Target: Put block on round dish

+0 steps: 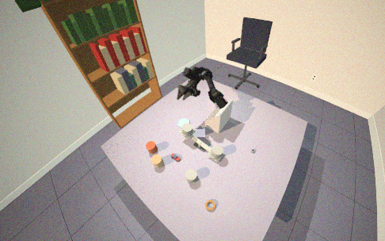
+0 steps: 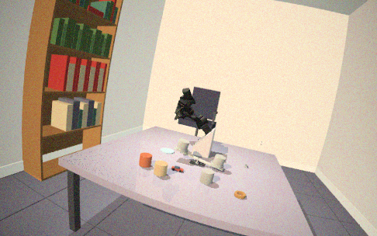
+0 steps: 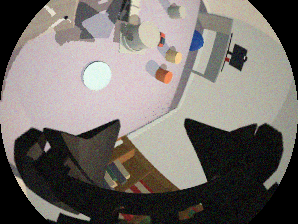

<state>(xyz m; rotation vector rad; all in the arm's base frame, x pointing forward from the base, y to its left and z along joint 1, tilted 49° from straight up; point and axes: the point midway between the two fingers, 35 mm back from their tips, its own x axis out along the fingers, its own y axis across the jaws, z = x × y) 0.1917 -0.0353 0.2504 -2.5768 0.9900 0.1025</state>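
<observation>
Right now my gripper tip is 7 cm short of the green block, 37 cm to the right of it and 22 cm above it. The rest, counted from my gripper tip: orange cylinder: 35 cm ahead, 23 cm below; then round dish: 1 cm to the right, 26 cm below; then red toy car: 27 cm ahead, 17 cm to the left, 25 cm below.
</observation>
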